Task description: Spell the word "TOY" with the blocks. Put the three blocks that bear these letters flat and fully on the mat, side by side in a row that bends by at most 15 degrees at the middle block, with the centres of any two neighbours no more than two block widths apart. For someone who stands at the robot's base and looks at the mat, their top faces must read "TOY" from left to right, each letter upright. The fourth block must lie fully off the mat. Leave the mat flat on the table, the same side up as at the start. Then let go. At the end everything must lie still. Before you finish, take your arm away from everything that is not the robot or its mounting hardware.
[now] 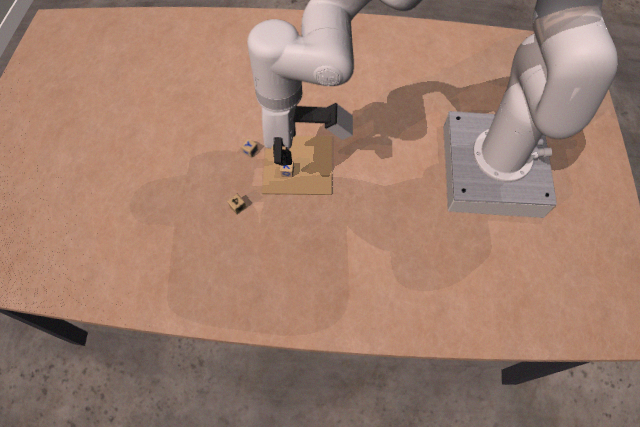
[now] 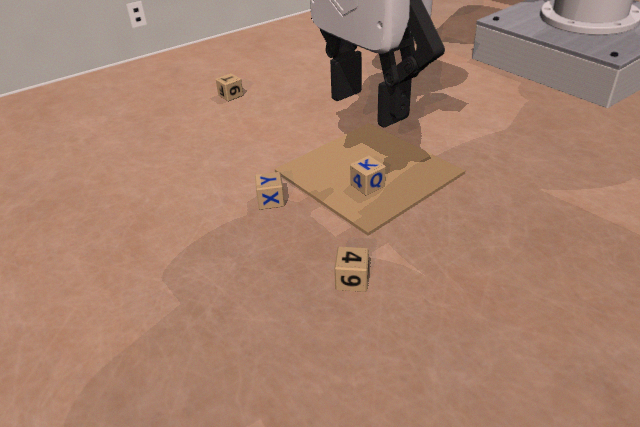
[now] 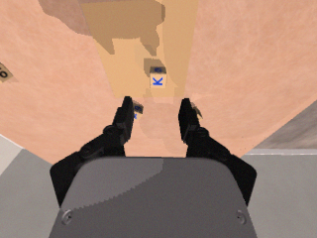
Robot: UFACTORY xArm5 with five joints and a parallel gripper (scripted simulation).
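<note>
The O block lies 90 mm below my hand. From my hand the other things lie so: tan mat: 100 mm below, 20 mm to the right, 20 mm behind; then T block: 280 mm to the right, 90 mm below, 30 mm behind.
</note>
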